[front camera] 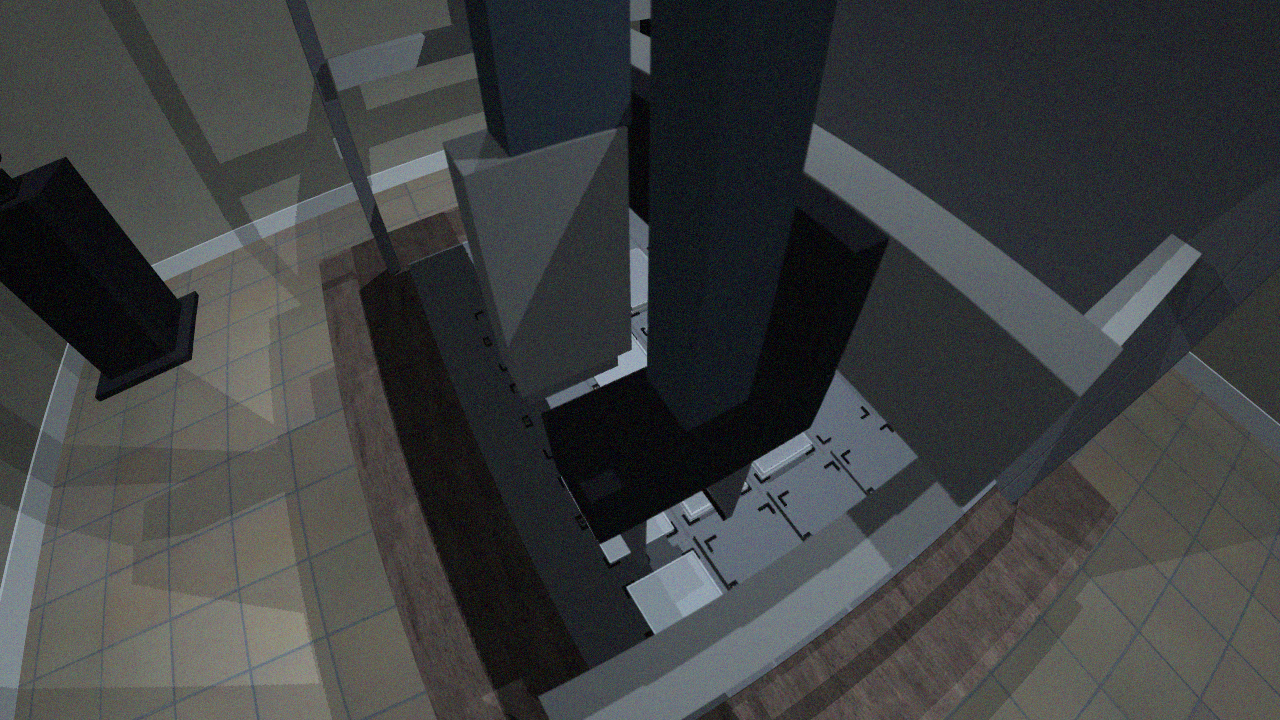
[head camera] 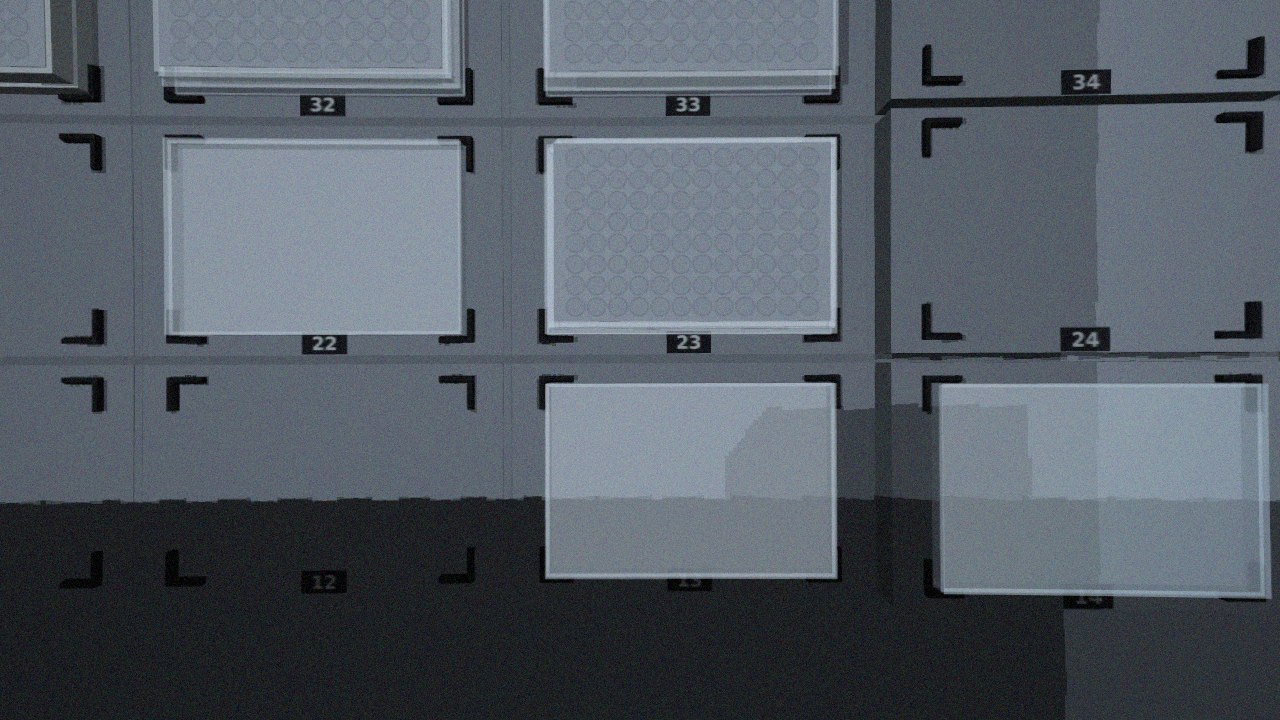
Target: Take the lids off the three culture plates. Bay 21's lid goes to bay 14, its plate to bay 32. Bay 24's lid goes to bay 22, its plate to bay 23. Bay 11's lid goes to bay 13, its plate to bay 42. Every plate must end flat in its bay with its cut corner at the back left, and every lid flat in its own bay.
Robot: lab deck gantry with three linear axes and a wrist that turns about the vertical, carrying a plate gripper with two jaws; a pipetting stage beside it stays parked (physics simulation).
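Where they show: gripper, between the fingertips: point(front camera: 676, 525); robot's base, origin of its link: point(front camera: 476, 315).
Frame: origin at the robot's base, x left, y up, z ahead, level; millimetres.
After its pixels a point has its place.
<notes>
My gripper point(front camera: 684, 541) {x 50, y 160, z 500 mm} is open and empty below its black body, high above the deck. A plain lid point(head camera: 313, 237) {x 150, y 8, z 228 mm} lies in bay 22. A lid point(head camera: 689, 479) {x 44, y 8, z 391 mm} lies in bay 13. A third lid point(head camera: 1100, 488) {x 44, y 22, z 555 mm} point(front camera: 675, 589) {x 45, y 23, z 522 mm} lies in bay 14, close to its right marks. A plate with wells point(head camera: 691, 234) {x 149, y 14, z 392 mm} lies flat inside bay 23's marks. Another plate point(head camera: 304, 35) {x 233, y 14, z 229 mm} shows partly in bay 32, cut off by the view's top edge. I cannot make out their cut corners. Bay 42 does not show in the head view and is hidden behind the column in the front view.
Another welled plate point(head camera: 689, 40) {x 231, y 14, z 391 mm} lies in bay 33. A taller item point(head camera: 25, 40) {x 229, y 14, z 116 mm} shows partly at the top left, beside bay 32. The parked pipetting stage point(front camera: 563, 259) stands beside my column point(front camera: 733, 197) {x 38, y 496, z 520 mm}. A pale rail point(front camera: 760, 608) {x -4, y 400, z 618 mm} runs along the deck's front.
</notes>
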